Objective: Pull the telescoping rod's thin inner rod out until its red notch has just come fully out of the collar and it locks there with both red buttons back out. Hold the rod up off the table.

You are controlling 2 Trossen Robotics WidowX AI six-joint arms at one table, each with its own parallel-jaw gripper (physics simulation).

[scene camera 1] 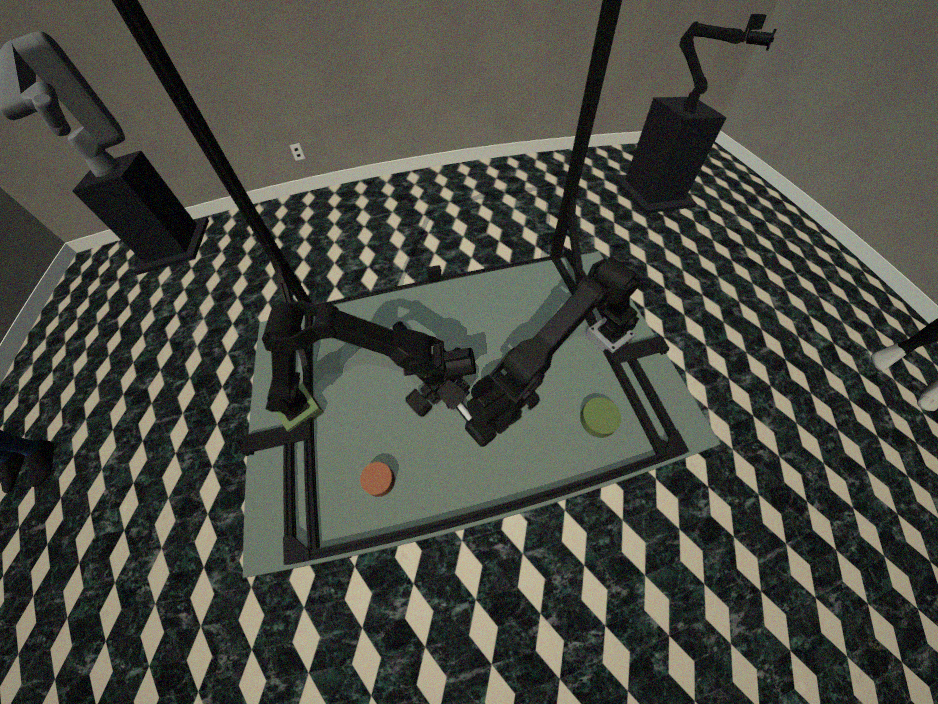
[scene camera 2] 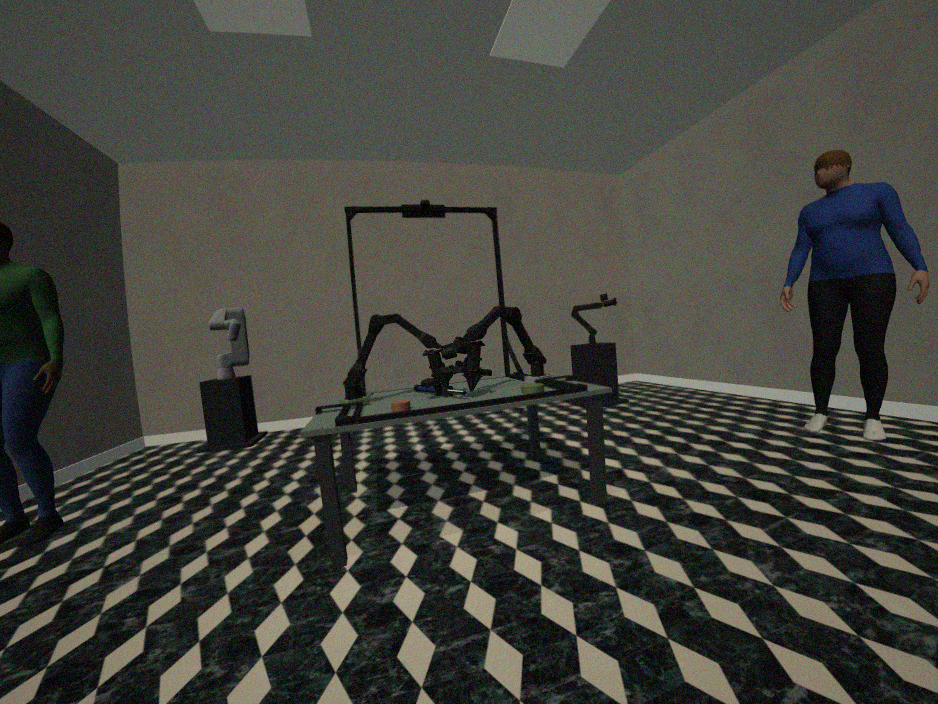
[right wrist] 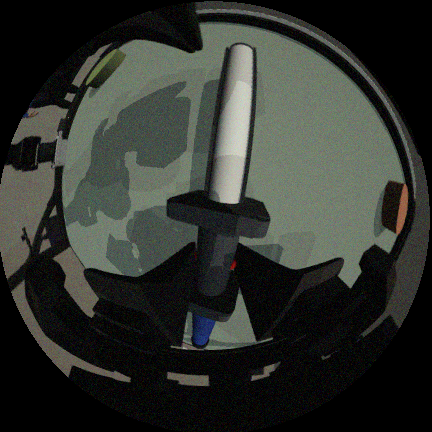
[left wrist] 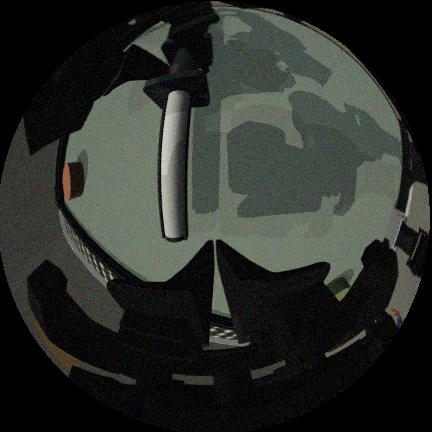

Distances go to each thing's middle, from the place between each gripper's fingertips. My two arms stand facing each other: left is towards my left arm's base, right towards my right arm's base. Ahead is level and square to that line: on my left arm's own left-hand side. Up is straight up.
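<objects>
The inner rod (right wrist: pixel 230 144) is 18 cm behind my left hand, 11 cm to the right of it and 1 cm below it. Counting from that same left hand, I find the telescoping rod (right wrist: pixel 214 289) 19 cm behind and 12 cm to the right. The orange disc (scene camera 1: pixel 377 479) is 31 cm to the right of my left hand, 4 cm ahead of it and 1 cm below it, while the green disc (right wrist: pixel 105 67) is 27 cm to the left of that hand, 4 cm ahead and 2 cm below.
With the inner rod as the reference, my right hand is 4 cm past it, 2 cm to the left of it and 1 cm below it. The telescoping rod is 3 cm to the right of my right hand, 5 cm behind it and 2 cm above it. From this right hand the green disc lies 18 cm ahead and 36 cm to the left, and the orange disc lies 19 cm ahead, 21 cm to the right and 1 cm above.
</objects>
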